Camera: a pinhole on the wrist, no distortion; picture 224 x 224 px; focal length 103.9 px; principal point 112.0 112.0 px. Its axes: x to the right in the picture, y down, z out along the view. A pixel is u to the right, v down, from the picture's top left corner.
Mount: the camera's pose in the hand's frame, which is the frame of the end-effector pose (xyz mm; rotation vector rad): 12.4 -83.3 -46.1 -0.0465 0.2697 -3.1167
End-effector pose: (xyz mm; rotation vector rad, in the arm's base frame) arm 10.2 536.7 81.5 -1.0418 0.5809 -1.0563
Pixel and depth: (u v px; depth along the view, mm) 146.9 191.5 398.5
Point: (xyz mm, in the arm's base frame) 16.4 702.3 609.3
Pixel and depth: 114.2 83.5 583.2
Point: 455.2 745.0 343.5
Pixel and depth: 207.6 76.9 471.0
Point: 204.6 1090.9 257.3
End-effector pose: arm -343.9 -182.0 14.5 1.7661 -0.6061 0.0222
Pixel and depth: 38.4 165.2 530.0
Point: 61.4 -651.3 -367.5
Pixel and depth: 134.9 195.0 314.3
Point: -290.8 -306.7 -411.7
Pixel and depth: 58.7 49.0 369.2
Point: -297.0 -594.0 49.7
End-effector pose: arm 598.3 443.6 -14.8 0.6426 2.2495 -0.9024
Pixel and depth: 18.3 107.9 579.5
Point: 310.7 79.2 -628.4
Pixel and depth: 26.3 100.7 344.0
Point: 430.6 226.2 -351.3
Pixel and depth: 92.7 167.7 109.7
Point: 491.4 309.9 -0.9
